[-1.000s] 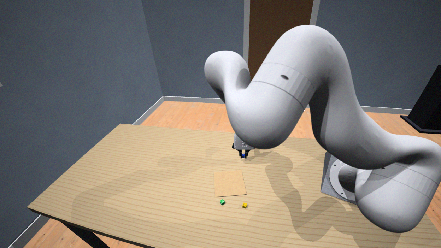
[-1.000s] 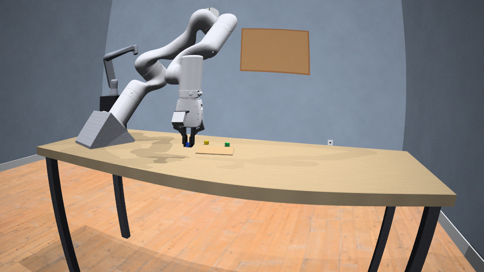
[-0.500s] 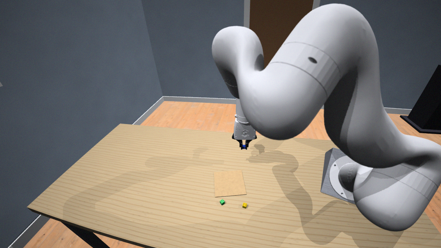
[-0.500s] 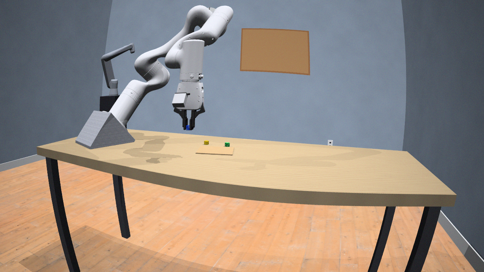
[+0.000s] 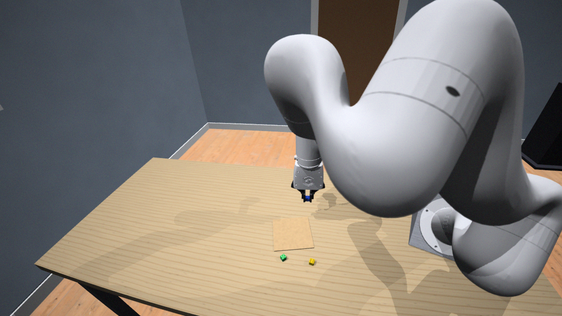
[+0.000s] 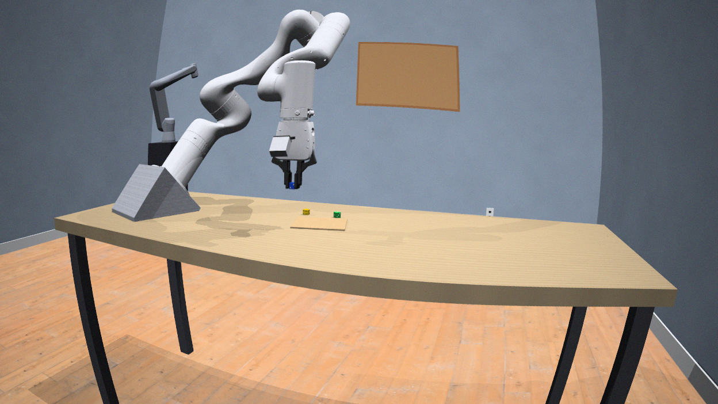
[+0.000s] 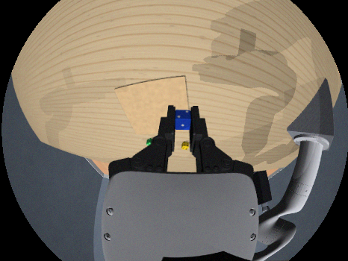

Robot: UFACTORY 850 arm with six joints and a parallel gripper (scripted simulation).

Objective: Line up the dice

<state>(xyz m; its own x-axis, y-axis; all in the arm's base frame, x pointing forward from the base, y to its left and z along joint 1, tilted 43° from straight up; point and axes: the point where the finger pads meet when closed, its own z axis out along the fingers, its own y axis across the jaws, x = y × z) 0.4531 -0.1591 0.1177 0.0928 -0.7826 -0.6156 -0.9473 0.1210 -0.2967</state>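
The tan mat is 50 mm ahead of my hand, 80 mm to the left of it and 120 mm below it. Also, from my hand: yellow die 30 mm behind, 190 mm to the left, 120 mm below; then blue die 10 mm below; then green die 60 mm ahead, 190 mm to the left, 120 mm below.
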